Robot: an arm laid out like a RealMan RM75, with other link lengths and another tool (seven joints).
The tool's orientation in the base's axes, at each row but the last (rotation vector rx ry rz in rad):
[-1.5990, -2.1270, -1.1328]
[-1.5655, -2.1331, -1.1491]
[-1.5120, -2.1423, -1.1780]
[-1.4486, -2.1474, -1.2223]
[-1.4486, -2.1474, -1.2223]
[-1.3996, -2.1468, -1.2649]
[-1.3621, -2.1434, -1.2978]
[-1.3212, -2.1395, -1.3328]
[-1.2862, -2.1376, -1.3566]
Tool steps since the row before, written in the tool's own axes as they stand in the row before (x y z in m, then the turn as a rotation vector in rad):
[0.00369, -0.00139, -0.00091, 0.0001, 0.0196, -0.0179]
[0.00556, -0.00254, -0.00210, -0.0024, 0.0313, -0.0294]
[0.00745, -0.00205, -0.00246, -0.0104, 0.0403, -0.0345]
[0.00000, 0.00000, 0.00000, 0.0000, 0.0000, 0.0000]
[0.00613, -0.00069, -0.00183, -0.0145, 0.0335, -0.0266]
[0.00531, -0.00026, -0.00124, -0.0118, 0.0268, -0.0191]
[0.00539, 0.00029, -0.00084, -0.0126, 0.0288, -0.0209]
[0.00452, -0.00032, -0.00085, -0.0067, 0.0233, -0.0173]
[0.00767, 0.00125, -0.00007, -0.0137, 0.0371, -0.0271]
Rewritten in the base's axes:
[-0.00282, 0.00182, 0.00225, 0.0132, -0.0106, 0.0204]
[-0.00492, 0.00204, 0.00366, 0.0218, -0.0193, 0.0316]
[-0.00550, 0.00285, 0.00524, 0.0319, -0.0273, 0.0340]
[0.00000, 0.00000, 0.00000, 0.0000, 0.0000, 0.0000]
[-0.00381, 0.00234, 0.00462, 0.0297, -0.0248, 0.0234]
[-0.00309, 0.00215, 0.00395, 0.0243, -0.0182, 0.0173]
[-0.00269, 0.00245, 0.00407, 0.0260, -0.0198, 0.0188]
[-0.00286, 0.00172, 0.00318, 0.0191, -0.0144, 0.0177]
[-0.00325, 0.00415, 0.00571, 0.0322, -0.0242, 0.0260]

